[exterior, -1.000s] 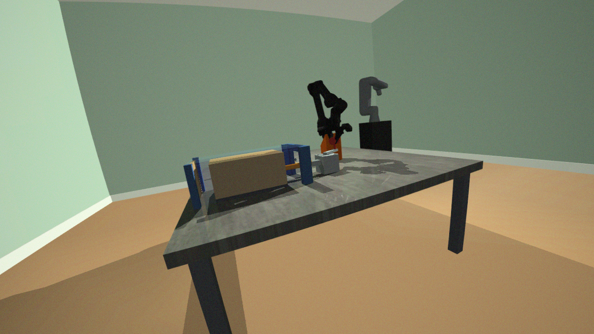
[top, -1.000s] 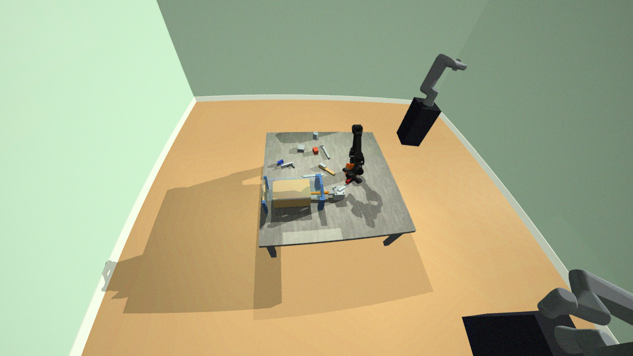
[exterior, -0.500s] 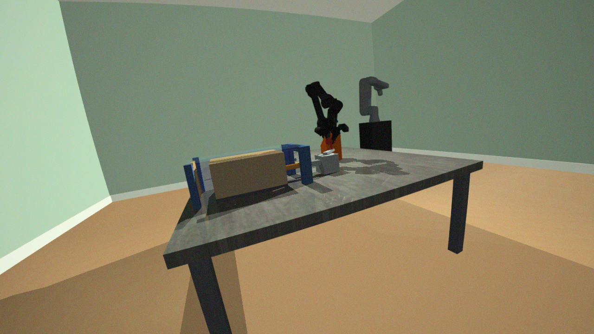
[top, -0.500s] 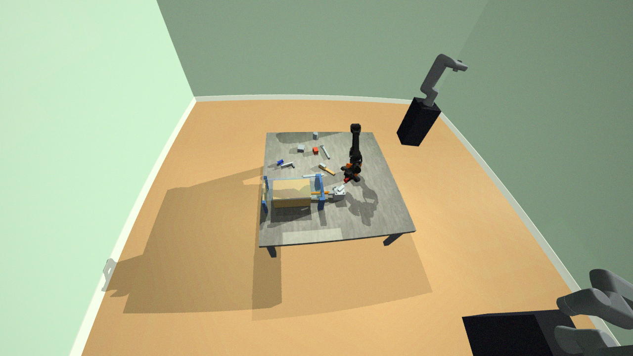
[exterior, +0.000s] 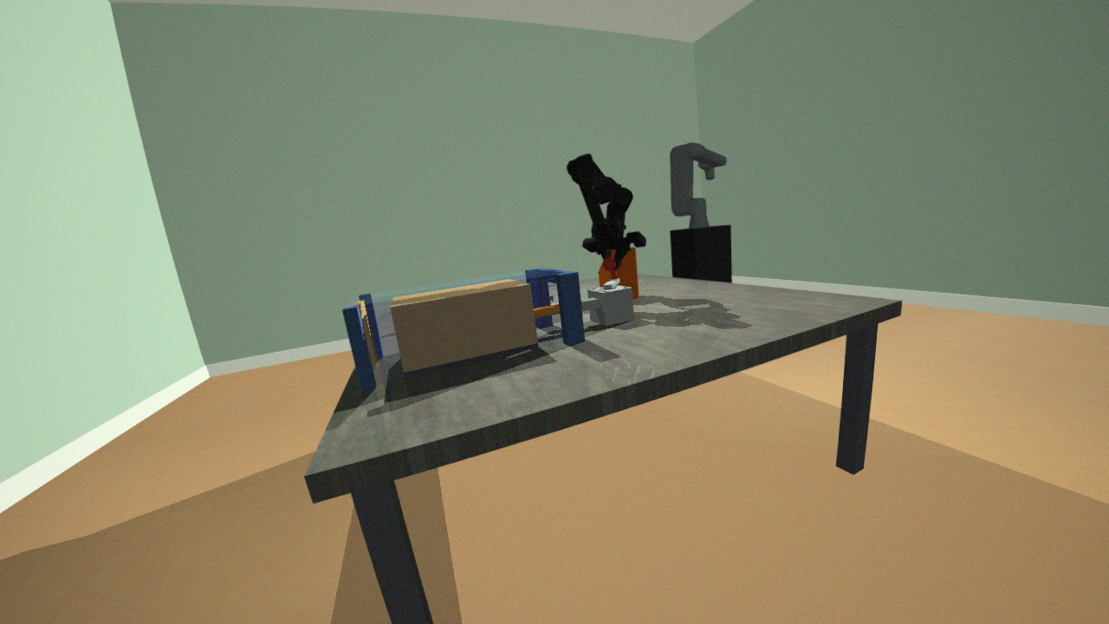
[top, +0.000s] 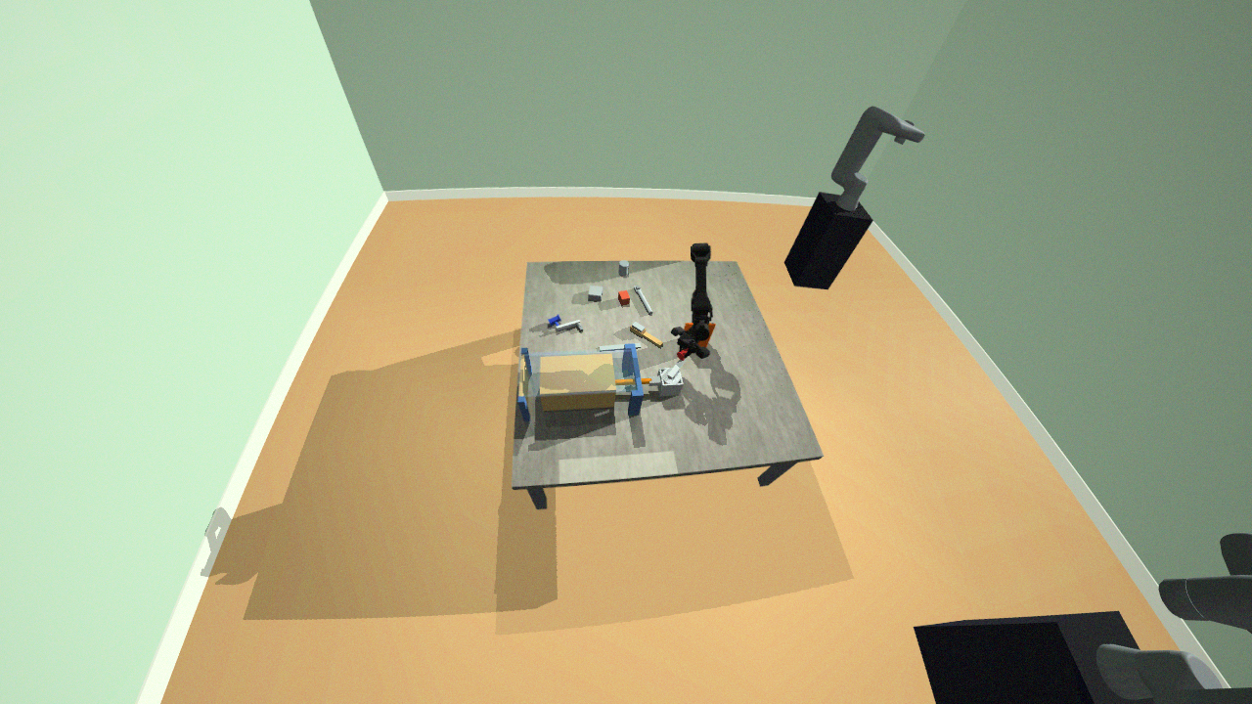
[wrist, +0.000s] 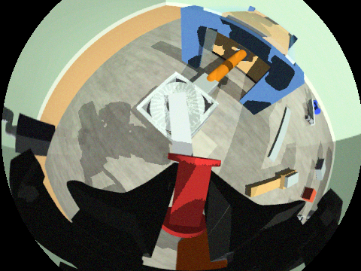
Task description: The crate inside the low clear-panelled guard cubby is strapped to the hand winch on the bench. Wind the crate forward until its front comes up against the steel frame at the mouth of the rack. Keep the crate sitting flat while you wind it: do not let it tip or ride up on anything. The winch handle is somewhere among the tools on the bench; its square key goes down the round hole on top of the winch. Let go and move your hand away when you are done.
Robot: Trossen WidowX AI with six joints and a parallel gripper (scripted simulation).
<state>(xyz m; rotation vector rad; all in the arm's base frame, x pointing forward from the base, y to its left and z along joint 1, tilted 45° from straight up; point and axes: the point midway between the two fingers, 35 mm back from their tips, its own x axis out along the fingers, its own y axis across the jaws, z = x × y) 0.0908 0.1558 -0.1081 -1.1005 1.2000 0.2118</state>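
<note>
Right now the grey winch is 100 mm below my gripper tip, 60 mm to the left of it and 30 mm ahead of it. From my gripper tip the other things lie so: tan-handled tool 220 mm to the right, 140 mm ahead, 110 mm below; then red knob 10 mm to the right, 10 mm behind; then grey bar 260 mm ahead, 140 mm to the right, 130 mm below.
</note>
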